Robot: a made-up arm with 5 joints. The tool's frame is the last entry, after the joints. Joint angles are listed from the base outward. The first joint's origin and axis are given. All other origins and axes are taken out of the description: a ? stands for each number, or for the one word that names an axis. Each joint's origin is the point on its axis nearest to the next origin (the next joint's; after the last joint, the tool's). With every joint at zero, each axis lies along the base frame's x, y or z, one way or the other. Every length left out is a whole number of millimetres.
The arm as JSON. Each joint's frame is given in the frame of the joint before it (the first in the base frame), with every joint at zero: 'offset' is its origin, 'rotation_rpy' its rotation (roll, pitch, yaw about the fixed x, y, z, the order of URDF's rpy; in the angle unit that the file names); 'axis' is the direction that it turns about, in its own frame. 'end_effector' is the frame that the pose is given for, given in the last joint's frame.
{
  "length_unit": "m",
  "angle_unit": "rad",
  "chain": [
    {
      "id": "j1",
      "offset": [
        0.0,
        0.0,
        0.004
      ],
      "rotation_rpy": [
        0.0,
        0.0,
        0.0
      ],
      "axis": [
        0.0,
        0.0,
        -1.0
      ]
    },
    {
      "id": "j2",
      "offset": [
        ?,
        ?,
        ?
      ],
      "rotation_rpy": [
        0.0,
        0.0,
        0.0
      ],
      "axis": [
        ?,
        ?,
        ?
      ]
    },
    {
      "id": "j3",
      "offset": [
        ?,
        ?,
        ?
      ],
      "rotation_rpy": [
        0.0,
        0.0,
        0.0
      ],
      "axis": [
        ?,
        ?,
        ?
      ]
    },
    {
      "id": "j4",
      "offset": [
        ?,
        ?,
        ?
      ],
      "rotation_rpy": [
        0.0,
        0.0,
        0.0
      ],
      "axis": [
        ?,
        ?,
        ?
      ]
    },
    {
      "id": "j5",
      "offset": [
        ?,
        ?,
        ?
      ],
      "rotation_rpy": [
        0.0,
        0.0,
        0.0
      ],
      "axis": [
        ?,
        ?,
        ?
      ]
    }
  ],
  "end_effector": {
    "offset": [
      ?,
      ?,
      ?
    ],
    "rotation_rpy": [
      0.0,
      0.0,
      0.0
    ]
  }
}
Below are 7 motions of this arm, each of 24 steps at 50 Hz.
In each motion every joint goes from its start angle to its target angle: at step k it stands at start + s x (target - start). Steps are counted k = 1, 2, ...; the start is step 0. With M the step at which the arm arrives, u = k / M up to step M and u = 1 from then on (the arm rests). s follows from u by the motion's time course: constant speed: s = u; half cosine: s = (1 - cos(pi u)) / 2; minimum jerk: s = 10 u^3 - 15 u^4 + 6 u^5.
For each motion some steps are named. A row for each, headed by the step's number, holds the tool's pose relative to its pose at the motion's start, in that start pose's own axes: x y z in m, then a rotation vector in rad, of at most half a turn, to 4 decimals.
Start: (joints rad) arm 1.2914 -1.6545 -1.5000 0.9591 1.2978
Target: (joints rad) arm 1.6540 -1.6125 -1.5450 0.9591 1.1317
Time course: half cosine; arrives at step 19
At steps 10, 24:
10: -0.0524 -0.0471 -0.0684 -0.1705 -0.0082 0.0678
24: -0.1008 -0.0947 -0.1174 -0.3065 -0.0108 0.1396

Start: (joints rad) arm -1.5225 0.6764 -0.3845 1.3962 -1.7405
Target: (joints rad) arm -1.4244 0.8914 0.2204 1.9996 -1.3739
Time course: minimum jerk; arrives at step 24
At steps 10, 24:
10: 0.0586 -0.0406 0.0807 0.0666 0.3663 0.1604
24: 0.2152 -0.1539 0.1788 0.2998 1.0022 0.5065

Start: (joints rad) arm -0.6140 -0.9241 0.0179 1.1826 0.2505
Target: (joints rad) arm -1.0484 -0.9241 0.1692 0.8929 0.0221
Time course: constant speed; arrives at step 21
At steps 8, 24:
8: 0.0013 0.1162 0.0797 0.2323 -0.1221 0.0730
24: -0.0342 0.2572 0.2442 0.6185 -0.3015 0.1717

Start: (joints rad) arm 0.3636 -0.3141 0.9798 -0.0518 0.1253
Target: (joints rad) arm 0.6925 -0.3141 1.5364 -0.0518 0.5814
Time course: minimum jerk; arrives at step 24
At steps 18, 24:
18: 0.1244 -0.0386 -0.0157 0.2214 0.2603 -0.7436
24: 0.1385 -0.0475 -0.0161 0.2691 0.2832 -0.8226

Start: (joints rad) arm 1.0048 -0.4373 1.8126 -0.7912 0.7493
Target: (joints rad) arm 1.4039 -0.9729 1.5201 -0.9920 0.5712
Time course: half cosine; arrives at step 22
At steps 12, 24:
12: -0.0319 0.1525 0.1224 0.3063 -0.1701 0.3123
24: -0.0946 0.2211 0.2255 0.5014 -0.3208 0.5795

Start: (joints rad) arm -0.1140 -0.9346 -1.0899 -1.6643 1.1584
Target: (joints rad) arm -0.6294 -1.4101 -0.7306 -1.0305 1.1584
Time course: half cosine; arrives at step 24
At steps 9, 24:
9: 0.0349 -0.1348 0.0140 -0.2759 -0.0265 -0.1544
24: 0.1126 -0.3484 0.2149 -0.8480 -0.2933 -0.3731

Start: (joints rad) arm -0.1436 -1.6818 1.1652 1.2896 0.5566
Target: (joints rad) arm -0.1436 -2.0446 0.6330 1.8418 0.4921
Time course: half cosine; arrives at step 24
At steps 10, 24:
10: 0.1011 -0.0280 0.0486 -0.0586 -0.2292 -0.0694
24: 0.2446 -0.1025 0.1833 -0.1035 -0.5909 -0.3212

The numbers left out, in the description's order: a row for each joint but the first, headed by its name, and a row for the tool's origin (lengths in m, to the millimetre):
j2: xyz 0.093 -0.127 0.0, axis 0.0 1.0 0.0
j3: xyz 0.078 0.0 -0.069, axis 0.0 0.0 -1.0
j4: xyz -0.193 -0.112 0.0, axis -1.0 0.0 0.0
j5: xyz 0.0 0.168 -0.355, axis 0.0 1.0 0.0
tool: xyz 0.095 0.0 0.027

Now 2 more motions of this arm.
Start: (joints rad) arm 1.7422 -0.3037 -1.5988 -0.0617 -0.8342
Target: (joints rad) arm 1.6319 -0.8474 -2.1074 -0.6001 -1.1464
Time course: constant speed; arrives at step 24
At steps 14, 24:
14: 0.0389 -0.0798 0.0855 0.2637 -0.0777 0.2086
24: 0.0845 -0.1298 0.1640 0.4203 -0.0281 0.3042

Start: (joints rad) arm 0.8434 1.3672 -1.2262 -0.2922 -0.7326
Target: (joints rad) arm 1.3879 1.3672 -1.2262 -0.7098 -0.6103
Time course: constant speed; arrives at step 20
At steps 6, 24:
6: 0.0141 0.0398 -0.0297 0.1492 -0.1163 -0.1011
24: 0.0584 0.1167 -0.0554 0.5493 -0.3813 -0.2502

